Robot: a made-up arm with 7 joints.
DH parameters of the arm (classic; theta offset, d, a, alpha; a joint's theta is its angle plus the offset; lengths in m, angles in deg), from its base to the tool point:
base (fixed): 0 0.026 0.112 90
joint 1: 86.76 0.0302 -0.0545 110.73
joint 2: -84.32 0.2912 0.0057 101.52
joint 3: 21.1 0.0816 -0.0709 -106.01
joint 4: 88.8 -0.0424 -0.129 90
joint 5: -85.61 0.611 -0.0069 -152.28
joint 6: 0 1.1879 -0.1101 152.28
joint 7: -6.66 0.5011 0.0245 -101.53
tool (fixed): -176.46 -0.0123 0 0
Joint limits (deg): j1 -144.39..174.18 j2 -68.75..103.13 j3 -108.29..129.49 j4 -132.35..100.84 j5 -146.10..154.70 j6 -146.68..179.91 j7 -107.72..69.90
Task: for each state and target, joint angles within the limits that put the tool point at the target. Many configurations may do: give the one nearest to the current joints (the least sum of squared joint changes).
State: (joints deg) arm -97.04 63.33 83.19 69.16 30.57 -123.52 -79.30
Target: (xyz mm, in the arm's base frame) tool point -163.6 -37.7 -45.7
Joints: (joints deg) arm -95.78 44.67 87.92 63.55 21.54 -101.67 -77.08
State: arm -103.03 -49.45 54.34 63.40 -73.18 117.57 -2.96
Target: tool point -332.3 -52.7 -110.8
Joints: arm -81.73 -59.05 41.52 60.56 -55.50 136.31 -2.63
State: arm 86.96 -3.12 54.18 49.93 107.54 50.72 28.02
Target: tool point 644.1 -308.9 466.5
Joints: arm 70.53 -2.22 64.41 37.19 119.17 42.94 29.75
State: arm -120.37 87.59 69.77 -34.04 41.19 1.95 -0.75
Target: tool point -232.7 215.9 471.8
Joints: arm -144.39 93.39 65.67 -34.27 83.56 -6.50 1.33
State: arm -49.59 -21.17 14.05 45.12 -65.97 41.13 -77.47
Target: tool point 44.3 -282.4 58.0
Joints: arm -32.02 10.44 -12.10 56.48 -29.71 65.05 -67.71
